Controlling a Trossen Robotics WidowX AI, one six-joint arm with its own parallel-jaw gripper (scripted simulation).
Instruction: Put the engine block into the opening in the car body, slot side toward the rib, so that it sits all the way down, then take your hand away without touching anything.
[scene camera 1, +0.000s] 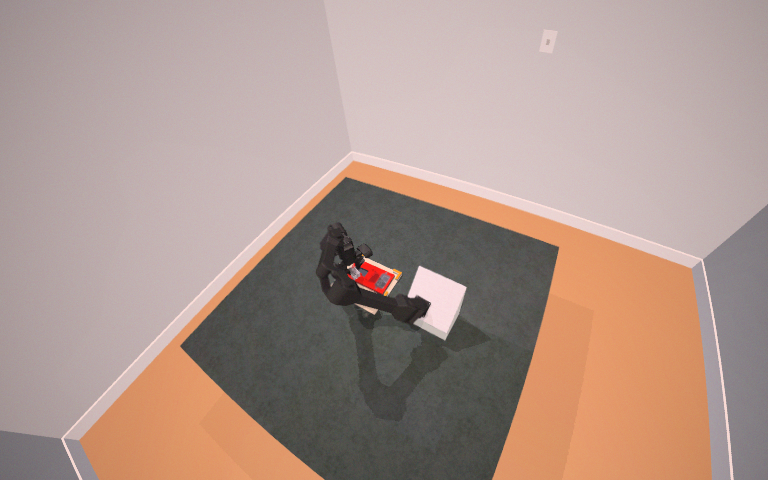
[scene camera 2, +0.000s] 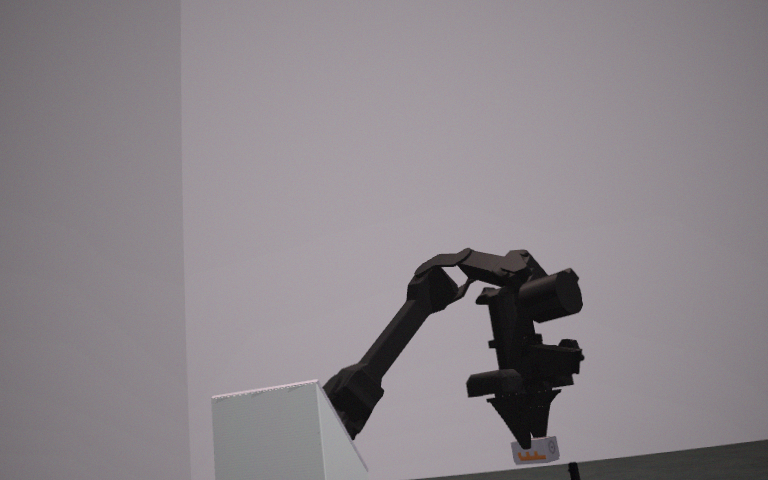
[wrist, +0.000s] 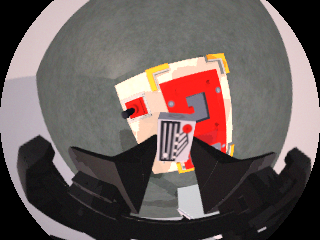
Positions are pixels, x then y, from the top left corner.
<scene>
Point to my gripper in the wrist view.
174, 139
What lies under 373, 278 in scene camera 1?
A red car body.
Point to my gripper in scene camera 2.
At 534, 447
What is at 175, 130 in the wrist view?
An engine block.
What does my gripper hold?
An engine block.
</scene>
